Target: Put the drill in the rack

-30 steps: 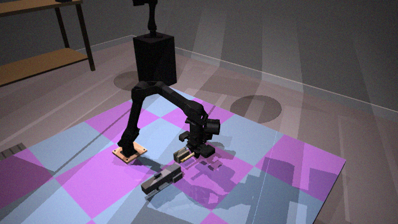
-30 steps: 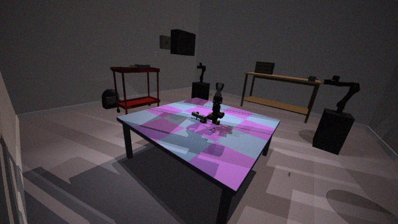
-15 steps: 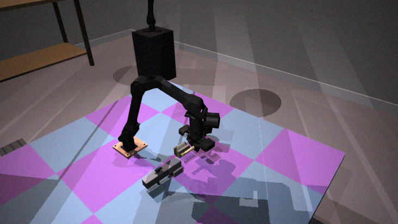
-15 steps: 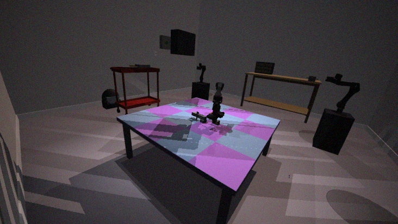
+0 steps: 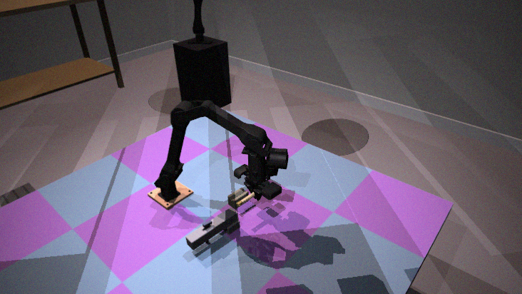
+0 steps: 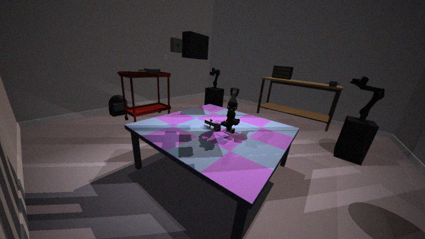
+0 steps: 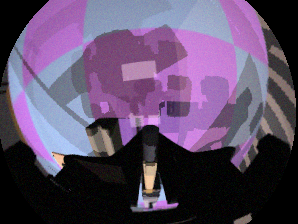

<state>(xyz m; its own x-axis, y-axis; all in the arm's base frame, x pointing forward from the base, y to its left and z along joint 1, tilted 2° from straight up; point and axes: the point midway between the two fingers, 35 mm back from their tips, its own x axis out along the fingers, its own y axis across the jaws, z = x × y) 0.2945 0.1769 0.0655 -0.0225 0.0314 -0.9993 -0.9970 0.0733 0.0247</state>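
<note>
Right now the drill is 40 mm to the right of my gripper tip and 30 mm above it. Round my gripper tip: dark key 220 mm to the right, 10 mm behind, 10 mm above; then dark striped block 70 mm behind, 30 mm to the right, 20 mm below; then grey block fixture 200 mm to the right, 10 mm behind.
</note>
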